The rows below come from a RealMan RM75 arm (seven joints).
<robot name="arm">
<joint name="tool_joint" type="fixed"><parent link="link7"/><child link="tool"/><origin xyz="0 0 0" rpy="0 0 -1.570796"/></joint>
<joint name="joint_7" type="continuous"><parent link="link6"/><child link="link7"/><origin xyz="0.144 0 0" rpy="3.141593 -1.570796 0"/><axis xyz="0 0 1"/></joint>
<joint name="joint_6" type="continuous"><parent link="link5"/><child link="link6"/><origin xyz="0 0 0" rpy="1.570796 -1.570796 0"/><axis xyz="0 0 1"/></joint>
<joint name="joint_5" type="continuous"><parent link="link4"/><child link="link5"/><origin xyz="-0.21 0 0" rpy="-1.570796 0 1.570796"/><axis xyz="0 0 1"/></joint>
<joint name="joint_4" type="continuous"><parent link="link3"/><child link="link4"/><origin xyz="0 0 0" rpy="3.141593 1.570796 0"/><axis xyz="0 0 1"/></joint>
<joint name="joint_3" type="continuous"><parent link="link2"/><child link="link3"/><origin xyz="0.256 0 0" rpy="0 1.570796 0"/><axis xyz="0 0 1"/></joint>
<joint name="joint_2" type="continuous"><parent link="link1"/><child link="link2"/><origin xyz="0 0 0" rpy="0 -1.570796 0"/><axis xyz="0 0 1"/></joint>
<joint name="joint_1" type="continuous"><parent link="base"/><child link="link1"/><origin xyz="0 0 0.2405" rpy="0 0 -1.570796"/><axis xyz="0 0 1"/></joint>
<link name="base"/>
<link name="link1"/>
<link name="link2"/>
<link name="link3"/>
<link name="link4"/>
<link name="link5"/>
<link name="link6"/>
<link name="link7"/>
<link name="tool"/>
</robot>
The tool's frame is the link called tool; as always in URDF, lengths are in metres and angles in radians. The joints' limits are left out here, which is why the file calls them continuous.
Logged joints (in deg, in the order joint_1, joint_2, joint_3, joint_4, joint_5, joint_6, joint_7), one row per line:
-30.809, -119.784, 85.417, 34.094, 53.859, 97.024, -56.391
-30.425, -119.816, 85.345, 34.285, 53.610, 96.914, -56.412
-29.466, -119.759, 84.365, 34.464, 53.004, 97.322, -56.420
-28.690, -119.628, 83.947, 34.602, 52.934, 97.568, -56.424
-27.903, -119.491, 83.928, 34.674, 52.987, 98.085, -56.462
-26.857, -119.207, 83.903, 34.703, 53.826, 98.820, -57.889
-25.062, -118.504, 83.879, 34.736, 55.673, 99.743, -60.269
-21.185, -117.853, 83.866, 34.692, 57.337, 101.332, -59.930
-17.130, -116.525, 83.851, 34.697, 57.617, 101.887, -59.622
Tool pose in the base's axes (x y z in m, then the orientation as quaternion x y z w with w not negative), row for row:
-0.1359, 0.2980, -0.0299, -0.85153, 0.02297, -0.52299, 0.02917
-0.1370, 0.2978, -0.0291, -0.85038, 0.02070, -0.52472, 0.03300
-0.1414, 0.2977, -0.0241, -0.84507, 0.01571, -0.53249, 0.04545
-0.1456, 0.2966, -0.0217, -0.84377, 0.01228, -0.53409, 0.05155
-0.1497, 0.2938, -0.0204, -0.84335, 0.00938, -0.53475, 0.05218
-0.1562, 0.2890, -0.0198, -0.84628, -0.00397, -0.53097, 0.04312
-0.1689, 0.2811, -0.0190, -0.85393, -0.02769, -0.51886, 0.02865
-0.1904, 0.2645, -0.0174, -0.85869, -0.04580, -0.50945, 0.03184
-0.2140, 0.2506, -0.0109, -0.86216, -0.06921, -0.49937, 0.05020
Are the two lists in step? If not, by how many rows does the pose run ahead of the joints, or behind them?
They are in step.
